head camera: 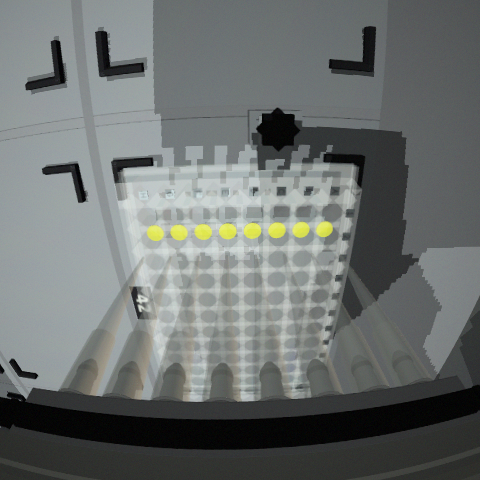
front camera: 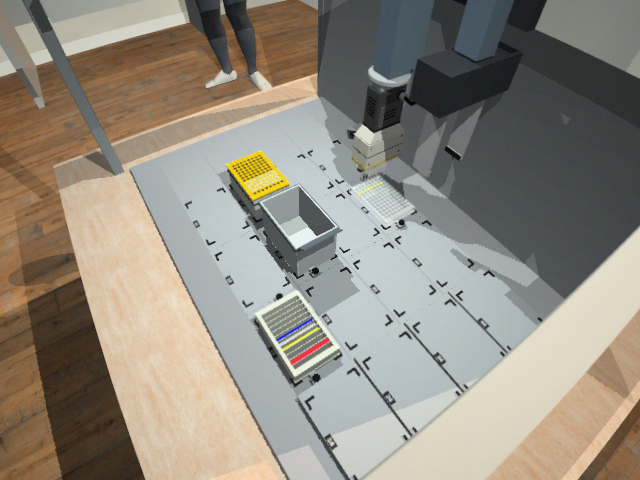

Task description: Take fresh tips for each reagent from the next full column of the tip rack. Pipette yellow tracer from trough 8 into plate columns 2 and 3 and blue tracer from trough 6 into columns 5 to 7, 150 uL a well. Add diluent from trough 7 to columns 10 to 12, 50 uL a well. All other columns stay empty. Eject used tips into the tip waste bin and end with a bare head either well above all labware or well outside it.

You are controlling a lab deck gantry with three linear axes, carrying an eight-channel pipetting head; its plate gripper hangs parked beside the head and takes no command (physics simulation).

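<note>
The pipetting head (front camera: 377,144) hangs low over the clear well plate (front camera: 395,205) (head camera: 252,298). Its eight tips (front camera: 373,170) (head camera: 102,342) look clear, with no colour showing. In the head view their ends lie around plate column 3; their exact height is unclear. Yellow liquid (front camera: 370,188) (head camera: 252,230) fills the eight wells of column 2. The yellow tip rack (front camera: 232,170) still holds several columns of tips. The trough block (front camera: 331,347) shows blue (front camera: 294,330), yellow (front camera: 301,338) and red (front camera: 310,351) strips. The parked plate gripper (front camera: 439,162) hangs beside the head, fingers apart and empty.
The grey open waste bin (front camera: 316,255) stands between the tip rack and the trough block, and its walls are tall. Black corner brackets mark the deck positions. A dark wall stands behind the plate. A person's legs show beyond the deck.
</note>
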